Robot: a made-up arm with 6 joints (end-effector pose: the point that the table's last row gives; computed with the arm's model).
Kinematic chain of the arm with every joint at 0, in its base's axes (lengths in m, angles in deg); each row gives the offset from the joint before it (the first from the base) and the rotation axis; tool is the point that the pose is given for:
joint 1: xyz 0 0 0.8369 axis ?
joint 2: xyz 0.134 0 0 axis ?
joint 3: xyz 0 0 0.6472 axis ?
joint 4: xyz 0 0 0.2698 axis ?
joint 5: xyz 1.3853 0 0 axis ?
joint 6: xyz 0.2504 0 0 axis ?
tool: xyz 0 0 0
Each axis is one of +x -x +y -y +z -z.
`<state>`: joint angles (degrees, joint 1 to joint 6).
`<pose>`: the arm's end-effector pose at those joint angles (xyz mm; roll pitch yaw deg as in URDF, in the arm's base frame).
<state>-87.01 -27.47 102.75 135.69 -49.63 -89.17</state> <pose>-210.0 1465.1 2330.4 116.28 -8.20 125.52</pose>
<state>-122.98 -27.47 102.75 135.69 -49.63 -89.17</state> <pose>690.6 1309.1 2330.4 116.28 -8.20 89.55</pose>
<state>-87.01 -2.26 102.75 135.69 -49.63 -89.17</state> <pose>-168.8 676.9 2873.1 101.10 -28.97 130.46</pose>
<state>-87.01 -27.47 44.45 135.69 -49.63 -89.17</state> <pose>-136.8 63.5 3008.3 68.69 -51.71 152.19</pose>
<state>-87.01 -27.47 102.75 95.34 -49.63 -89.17</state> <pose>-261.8 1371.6 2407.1 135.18 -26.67 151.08</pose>
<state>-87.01 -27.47 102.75 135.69 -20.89 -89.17</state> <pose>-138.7 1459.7 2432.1 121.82 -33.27 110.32</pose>
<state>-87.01 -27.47 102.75 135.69 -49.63 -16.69</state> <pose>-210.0 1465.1 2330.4 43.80 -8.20 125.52</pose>
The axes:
joint 1: +z
joint 2: +y
joint 3: -y
joint 4: -x
joint 5: -y
joint 6: -x

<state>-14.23 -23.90 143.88 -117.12 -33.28 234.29</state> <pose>-1673.1 550.5 1441.2 65.03 3.87 136.46</pose>
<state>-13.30 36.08 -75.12 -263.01 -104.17 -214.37</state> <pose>251.5 -307.1 17.3 12.95 -10.69 -91.64</pose>
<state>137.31 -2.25 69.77 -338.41 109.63 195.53</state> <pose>-91.9 -33.3 2872.2 -9.00 2.82 -62.99</pose>
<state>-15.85 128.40 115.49 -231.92 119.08 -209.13</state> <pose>1877.7 -354.0 284.0 151.56 24.63 114.97</pose>
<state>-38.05 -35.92 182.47 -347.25 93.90 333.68</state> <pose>-752.9 659.3 108.9 40.76 46.09 -19.54</pose>
